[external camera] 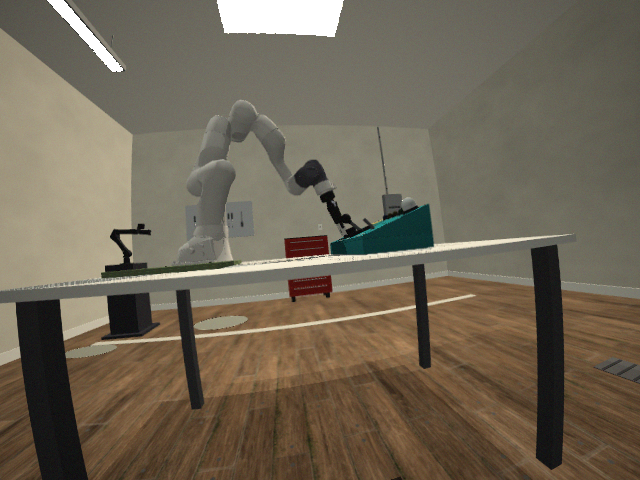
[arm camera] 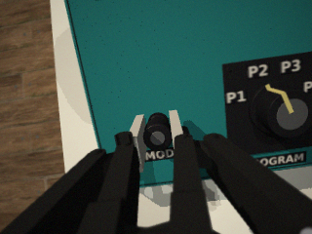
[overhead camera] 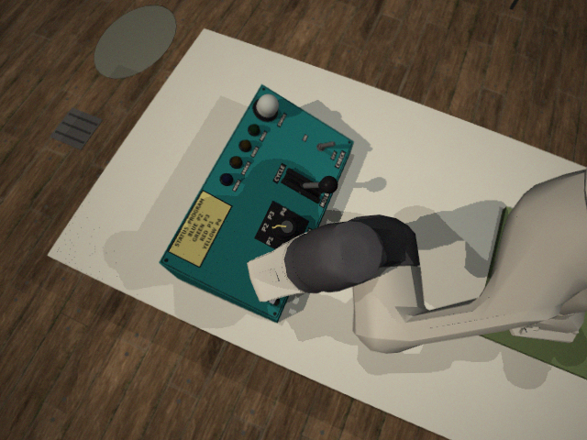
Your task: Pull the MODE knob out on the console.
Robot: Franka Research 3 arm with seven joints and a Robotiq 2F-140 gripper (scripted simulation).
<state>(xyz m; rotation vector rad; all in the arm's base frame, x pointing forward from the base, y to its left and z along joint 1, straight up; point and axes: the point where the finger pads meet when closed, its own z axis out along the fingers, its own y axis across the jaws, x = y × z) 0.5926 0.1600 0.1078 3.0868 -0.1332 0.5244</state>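
Now: the mode knob 1 cm ahead of my hand and 2 cm below it. The rest, counted from my hand: cycle lever: 4 cm behind, 24 cm to the right, 1 cm below; program dial: 1 cm ahead, 12 cm to the right, 2 cm below; teal console: 2 cm ahead, 18 cm to the right, 4 cm below.
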